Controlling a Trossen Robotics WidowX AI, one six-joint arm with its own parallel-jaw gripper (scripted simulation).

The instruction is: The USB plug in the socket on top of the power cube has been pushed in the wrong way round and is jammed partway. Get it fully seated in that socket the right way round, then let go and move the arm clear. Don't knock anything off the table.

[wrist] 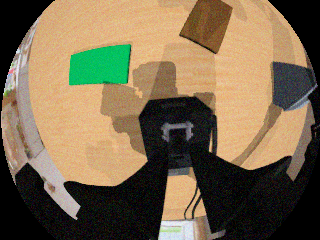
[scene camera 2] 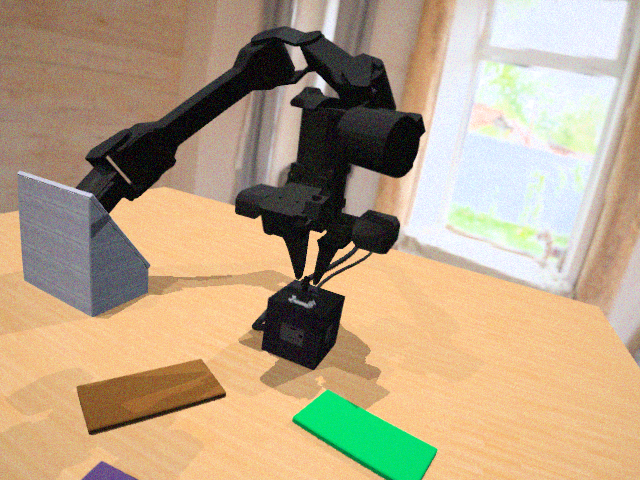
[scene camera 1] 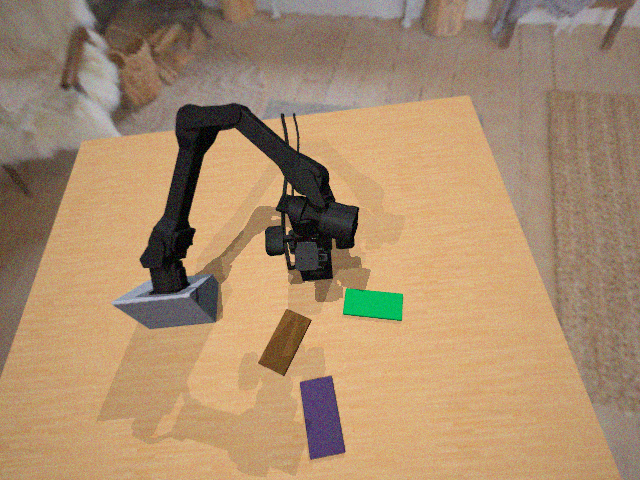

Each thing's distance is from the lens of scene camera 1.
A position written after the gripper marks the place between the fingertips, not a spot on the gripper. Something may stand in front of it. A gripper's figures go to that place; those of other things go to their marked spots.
gripper point(scene camera 1: 313, 252): 0.90 m
purple card point(scene camera 1: 323, 428): 0.89 m
